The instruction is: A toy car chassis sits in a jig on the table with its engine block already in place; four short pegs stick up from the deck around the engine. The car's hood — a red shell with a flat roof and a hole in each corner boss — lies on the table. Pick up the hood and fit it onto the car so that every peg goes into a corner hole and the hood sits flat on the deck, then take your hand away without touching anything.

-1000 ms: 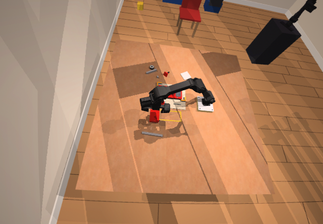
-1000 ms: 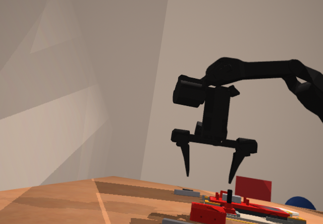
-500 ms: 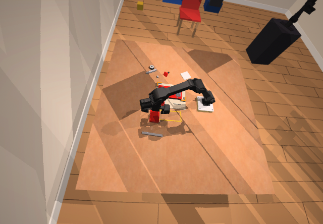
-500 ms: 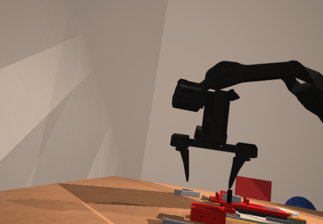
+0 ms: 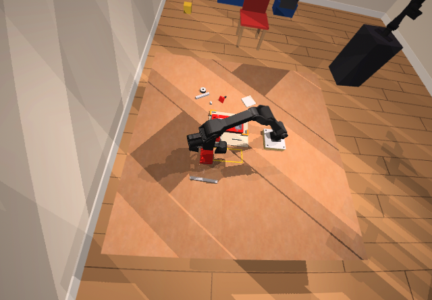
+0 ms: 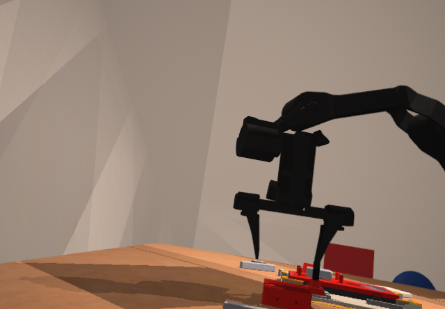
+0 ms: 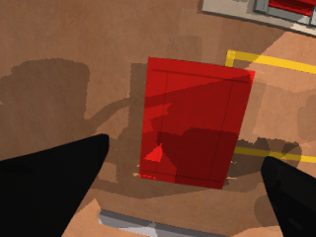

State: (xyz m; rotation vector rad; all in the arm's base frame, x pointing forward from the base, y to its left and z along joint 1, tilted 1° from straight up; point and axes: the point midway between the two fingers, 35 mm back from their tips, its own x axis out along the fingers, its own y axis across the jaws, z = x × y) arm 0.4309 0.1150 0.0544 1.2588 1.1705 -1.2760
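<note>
Now: the red hood 4 cm below my gripper tip. From my gripper tip the other things lie so: grey bar: 14 cm to the left, 5 cm below, 1 cm ahead; then white tile: 40 cm to the right, 30 cm behind, 5 cm below.
</note>
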